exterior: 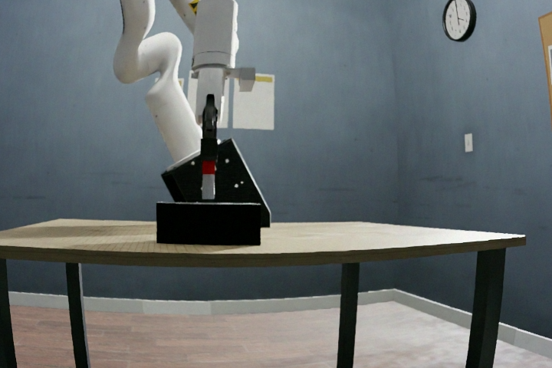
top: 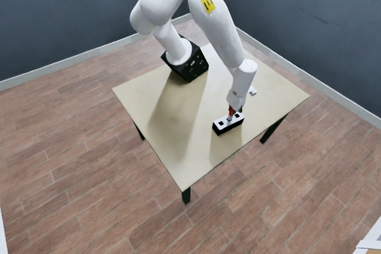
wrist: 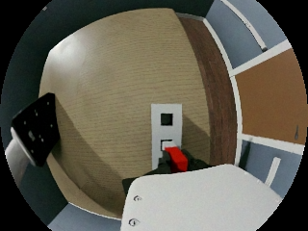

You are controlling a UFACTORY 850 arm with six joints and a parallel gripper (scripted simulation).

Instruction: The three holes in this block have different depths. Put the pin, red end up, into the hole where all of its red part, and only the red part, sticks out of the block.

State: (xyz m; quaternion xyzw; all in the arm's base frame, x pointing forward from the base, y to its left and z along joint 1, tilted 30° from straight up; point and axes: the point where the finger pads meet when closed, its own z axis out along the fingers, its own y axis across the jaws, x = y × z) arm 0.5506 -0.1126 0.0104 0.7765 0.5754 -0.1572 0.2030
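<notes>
Right now the pin is 10 mm below my hand. The rest, counted from my hand: black block (130 mm below).
</notes>
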